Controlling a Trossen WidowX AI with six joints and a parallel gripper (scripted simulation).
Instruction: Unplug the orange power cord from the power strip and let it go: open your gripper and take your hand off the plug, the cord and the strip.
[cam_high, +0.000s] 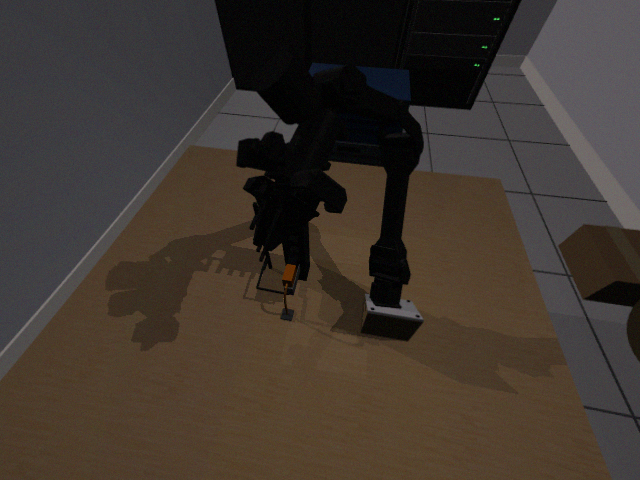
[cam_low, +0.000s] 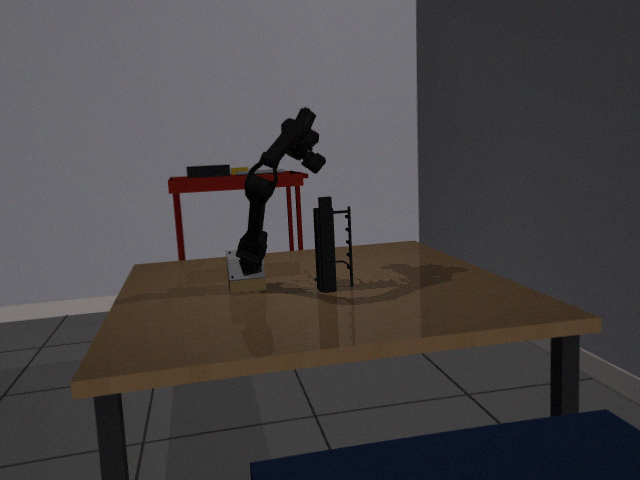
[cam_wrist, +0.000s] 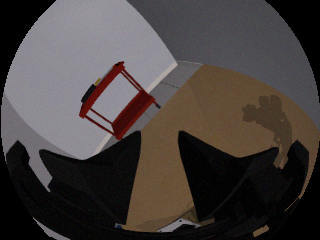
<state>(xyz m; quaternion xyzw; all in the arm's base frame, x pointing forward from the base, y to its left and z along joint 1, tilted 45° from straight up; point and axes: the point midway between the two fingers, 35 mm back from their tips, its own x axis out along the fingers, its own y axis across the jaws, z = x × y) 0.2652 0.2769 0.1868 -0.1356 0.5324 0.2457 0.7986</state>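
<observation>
The orange plug is 16 cm to the right of my gripper tip and 30 cm below it. From my gripper tip the other things lie so: thin black rack: 8 cm ahead, 23 cm to the right, 29 cm below.
</observation>
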